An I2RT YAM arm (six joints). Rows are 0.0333 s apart.
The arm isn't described. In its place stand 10 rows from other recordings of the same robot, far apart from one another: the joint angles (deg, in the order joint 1, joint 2, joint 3, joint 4, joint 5, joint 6), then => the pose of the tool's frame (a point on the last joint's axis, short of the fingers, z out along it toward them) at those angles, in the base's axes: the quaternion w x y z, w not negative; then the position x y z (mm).
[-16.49, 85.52, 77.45, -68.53, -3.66, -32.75] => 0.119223 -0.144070 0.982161 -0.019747 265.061 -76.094 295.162
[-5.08, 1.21, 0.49, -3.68, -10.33, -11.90] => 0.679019 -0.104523 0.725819 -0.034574 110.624 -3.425 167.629
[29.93, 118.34, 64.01, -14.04, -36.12, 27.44] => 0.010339 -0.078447 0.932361 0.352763 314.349 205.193 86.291
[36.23, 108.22, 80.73, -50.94, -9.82, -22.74] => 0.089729 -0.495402 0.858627 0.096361 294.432 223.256 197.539
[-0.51, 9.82, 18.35, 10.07, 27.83, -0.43] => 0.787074 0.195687 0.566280 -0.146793 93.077 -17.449 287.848
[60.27, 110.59, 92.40, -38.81, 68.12, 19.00] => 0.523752 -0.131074 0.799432 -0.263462 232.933 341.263 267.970
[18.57, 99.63, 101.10, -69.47, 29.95, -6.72] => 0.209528 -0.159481 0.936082 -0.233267 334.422 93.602 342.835
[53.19, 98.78, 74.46, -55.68, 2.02, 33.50] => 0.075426 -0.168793 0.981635 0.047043 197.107 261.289 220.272
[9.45, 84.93, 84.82, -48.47, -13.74, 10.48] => 0.326440 -0.033952 0.929009 0.170956 307.973 59.833 354.575
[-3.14, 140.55, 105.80, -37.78, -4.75, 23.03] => 0.142380 0.217448 0.963336 0.066549 491.647 -24.018 86.470
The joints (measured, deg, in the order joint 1, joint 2, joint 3, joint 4, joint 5, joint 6), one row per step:
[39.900 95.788 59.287 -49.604 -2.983 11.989]
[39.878 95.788 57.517 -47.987 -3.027 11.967]
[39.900 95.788 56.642 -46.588 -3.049 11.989]
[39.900 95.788 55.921 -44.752 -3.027 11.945]
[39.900 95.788 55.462 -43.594 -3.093 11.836]
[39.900 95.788 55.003 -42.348 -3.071 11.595]
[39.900 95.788 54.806 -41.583 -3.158 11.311]
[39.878 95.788 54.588 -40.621 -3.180 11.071]
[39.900 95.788 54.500 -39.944 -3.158 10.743]
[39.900 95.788 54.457 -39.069 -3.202 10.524]
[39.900 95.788 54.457 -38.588 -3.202 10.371]
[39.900 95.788 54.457 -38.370 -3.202 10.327]
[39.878 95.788 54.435 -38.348 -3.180 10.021]
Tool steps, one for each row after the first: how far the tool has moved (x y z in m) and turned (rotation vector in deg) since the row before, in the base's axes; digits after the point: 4 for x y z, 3 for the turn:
[-0.0026 -0.0023 -0.0072 -0.065 0.144 0.003]
[-0.0006 -0.0003 -0.0034 0.353 -0.386 0.002]
[0.0006 0.0005 -0.0027 0.697 -0.874 0.042]
[0.0003 0.0003 -0.0017 0.494 -0.506 0.115]
[0.0005 0.0004 -0.0016 0.476 -0.645 0.237]
[0.0005 0.0005 -0.0006 0.413 -0.415 0.292]
[0.0008 0.0005 -0.0007 0.477 -0.588 0.218]
[0.0007 0.0007 -0.0002 0.336 -0.511 0.343]
[0.0011 0.0010 0.0001 0.548 -0.642 0.223]
[0.0007 0.0006 0.0002 0.294 -0.392 0.151]
[0.0003 0.0003 0.0001 0.135 -0.174 0.043]
[0.0000 -0.0001 -0.0001 -0.048 -0.062 0.275]

